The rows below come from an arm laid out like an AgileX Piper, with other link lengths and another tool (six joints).
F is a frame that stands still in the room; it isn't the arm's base.
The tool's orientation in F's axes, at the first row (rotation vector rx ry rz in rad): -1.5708, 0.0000, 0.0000
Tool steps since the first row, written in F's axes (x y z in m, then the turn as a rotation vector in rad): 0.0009, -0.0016, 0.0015, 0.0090, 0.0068, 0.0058; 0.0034, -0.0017, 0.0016, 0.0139, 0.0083, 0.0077; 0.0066, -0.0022, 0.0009, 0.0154, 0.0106, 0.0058; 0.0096, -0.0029, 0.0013, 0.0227, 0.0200, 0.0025
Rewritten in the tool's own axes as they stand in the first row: 0.0009, -0.0015, -0.0016, 0.0090, -0.0058, 0.0068; 0.0034, -0.0016, -0.0017, 0.0139, -0.0077, 0.0083; 0.0066, -0.0009, -0.0022, 0.0154, -0.0058, 0.0106; 0.0096, -0.0013, -0.0029, 0.0227, -0.0025, 0.0200
